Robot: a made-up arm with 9 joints. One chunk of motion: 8 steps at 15 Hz.
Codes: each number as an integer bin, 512 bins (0 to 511) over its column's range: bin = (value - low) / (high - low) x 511, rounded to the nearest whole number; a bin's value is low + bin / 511 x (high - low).
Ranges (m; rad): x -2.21..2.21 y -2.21..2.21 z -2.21..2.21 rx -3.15..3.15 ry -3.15..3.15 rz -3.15..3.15
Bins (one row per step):
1: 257 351 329 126 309 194
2: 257 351 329 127 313 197
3: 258 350 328 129 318 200
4: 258 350 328 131 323 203
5: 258 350 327 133 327 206
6: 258 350 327 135 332 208
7: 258 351 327 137 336 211
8: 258 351 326 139 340 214
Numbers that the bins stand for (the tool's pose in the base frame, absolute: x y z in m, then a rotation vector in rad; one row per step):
1: 0.0130 0.8260 0.6358 -1.5966 0.6596 -0.7582
2: 0.0130 0.8260 0.6358 -1.5842 0.7089 -0.7212
3: 0.0216 0.8174 0.6271 -1.5596 0.7705 -0.6842
4: 0.0216 0.8174 0.6271 -1.5349 0.8322 -0.6473
5: 0.0216 0.8174 0.6185 -1.5103 0.8815 -0.6103
6: 0.0216 0.8174 0.6185 -1.4856 0.9432 -0.5856
7: 0.0216 0.8260 0.6185 -1.4610 0.9925 -0.5486
8: 0.0216 0.8260 0.6098 -1.4363 1.0418 -0.5116

